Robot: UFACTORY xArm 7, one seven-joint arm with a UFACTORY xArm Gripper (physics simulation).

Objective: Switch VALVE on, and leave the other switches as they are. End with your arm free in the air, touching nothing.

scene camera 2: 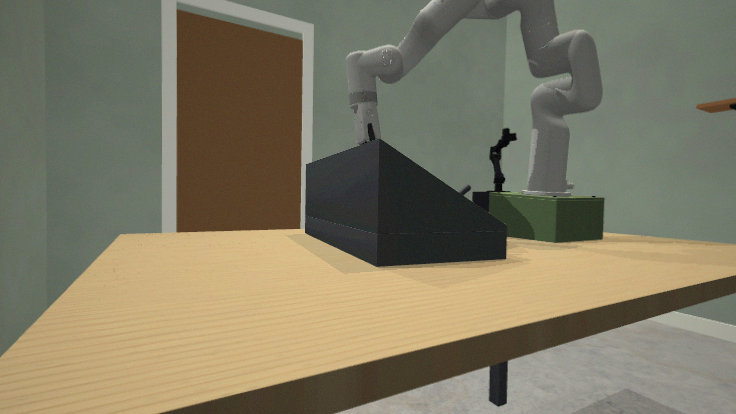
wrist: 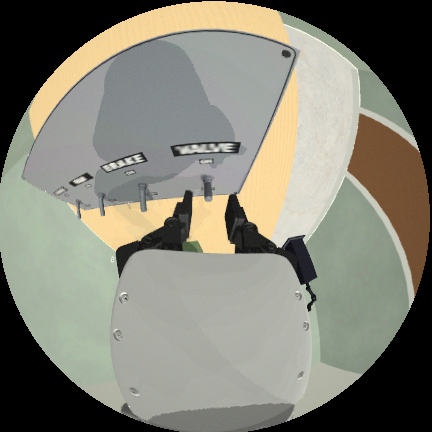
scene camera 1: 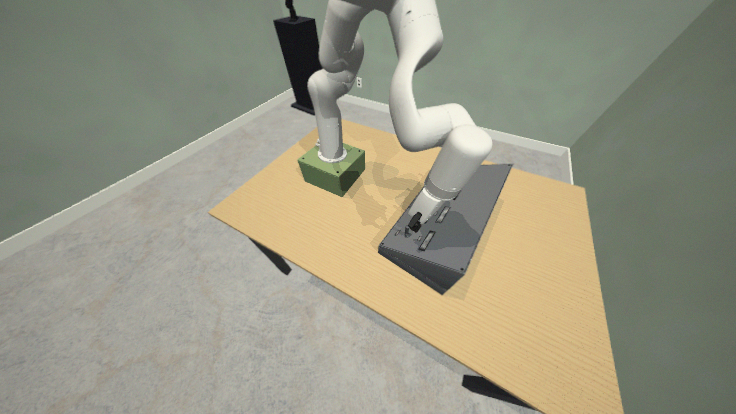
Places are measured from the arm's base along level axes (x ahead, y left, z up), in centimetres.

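Pixels of known places: gripper, fingertip midpoint: [wrist: 209, 203] [scene camera 1: 416, 224]; arm's base at its link origin: [scene camera 2: 545, 194] [scene camera 1: 332, 154].
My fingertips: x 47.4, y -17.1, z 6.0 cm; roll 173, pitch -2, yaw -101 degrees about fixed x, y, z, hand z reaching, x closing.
Observation:
For each thing: its top centre in the pictures, then the offset to it from my fingertips. Level surfaces: height alone.
- VALVE label at its top centre: [wrist: 205, 148] [scene camera 1: 427, 239] dx +4.5, dy +0.0, dz -4.6 cm
- VALVE lever at its top centre: [wrist: 207, 198] [scene camera 1: 408, 226] dx -2.4, dy +0.2, dz -3.6 cm
- BRAKE lever at its top centre: [wrist: 139, 205] dx -3.2, dy +12.3, dz -4.9 cm
- wooden table at its surface level: dz -18.1 cm
The grey sloped switch panel [scene camera 1: 493, 187] [scene camera 2: 432, 216] [wrist: 250, 75] stands on the table. The VALVE label [scene camera 1: 426, 240] [wrist: 206, 148] has a small ON mark below it in the wrist view. The VALVE lever [scene camera 1: 407, 231] [wrist: 208, 190] sticks out on the side of the ON mark away from the label; I cannot tell surely whether it is on. My gripper [scene camera 1: 414, 223] [wrist: 209, 203] is partly open, one fingertip on each side of that lever, with a gap on both sides. The BRAKE lever [wrist: 143, 198] and two more levers stand to the left in the wrist view.
The arm's base stands on a green box [scene camera 1: 321, 177] [scene camera 2: 579, 221] on the wooden table [scene camera 1: 540, 308] [scene camera 2: 231, 319]. A black pedestal [scene camera 1: 299, 59] with a small black arm stands behind. In scene camera 2 the panel hides the fingertips.

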